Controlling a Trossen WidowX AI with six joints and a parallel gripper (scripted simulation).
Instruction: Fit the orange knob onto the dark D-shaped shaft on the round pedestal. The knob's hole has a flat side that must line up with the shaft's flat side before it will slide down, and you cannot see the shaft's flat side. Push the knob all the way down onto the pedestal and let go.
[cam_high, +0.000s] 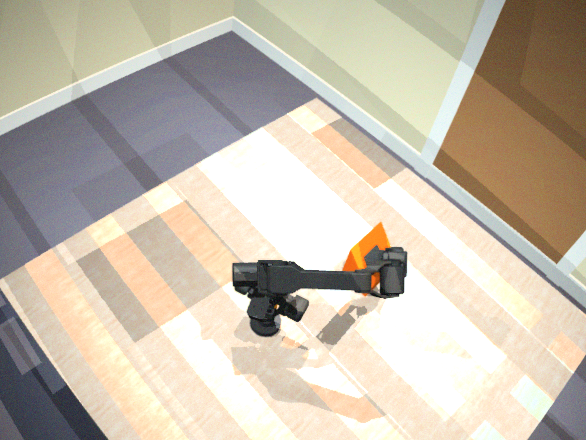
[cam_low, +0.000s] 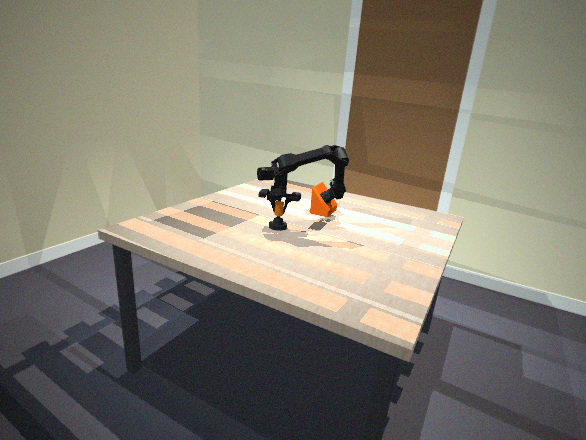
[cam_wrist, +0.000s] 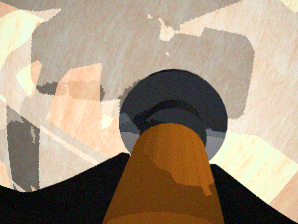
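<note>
My gripper tip is now 2 cm below the orange knob. From my gripper tip the other things lie so: dark round pedestal: 4 cm below.
</note>
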